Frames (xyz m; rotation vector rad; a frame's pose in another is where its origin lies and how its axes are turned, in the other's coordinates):
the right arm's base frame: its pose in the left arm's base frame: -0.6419 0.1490 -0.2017 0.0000 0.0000 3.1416
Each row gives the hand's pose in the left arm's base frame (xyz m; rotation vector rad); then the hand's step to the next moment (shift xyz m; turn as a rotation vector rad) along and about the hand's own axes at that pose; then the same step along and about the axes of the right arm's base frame.
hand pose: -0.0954 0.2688 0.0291 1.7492 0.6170 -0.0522
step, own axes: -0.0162 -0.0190 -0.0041 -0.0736 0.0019 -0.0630
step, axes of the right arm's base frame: 0.0232 -0.0003 -0.0101 0.0803 -0.0299 0.0453
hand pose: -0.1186 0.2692 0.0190 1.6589 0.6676 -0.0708
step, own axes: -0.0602 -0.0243 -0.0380 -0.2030 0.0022 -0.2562
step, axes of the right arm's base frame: 0.0732 -0.0132 0.0112 0.2491 -0.1587 0.1401
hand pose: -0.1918 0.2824 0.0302 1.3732 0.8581 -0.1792
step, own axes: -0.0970 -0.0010 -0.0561 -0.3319 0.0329 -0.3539
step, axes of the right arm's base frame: 0.0919 -0.0155 0.0623 0.3625 -0.2077 0.2489
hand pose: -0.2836 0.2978 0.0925 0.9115 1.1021 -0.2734
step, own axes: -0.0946 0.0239 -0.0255 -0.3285 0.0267 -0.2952
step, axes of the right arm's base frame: 0.0457 -0.0119 0.0891 0.3266 -0.1608 0.2514
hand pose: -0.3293 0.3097 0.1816 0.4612 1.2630 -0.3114
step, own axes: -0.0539 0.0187 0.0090 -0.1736 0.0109 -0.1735
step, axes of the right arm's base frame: -0.0012 -0.0104 0.0568 0.1888 -0.0909 0.1283
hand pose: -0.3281 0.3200 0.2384 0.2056 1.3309 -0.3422
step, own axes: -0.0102 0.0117 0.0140 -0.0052 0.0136 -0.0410
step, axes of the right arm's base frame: -0.0149 -0.0074 0.0126 0.0336 -0.0272 -0.0050
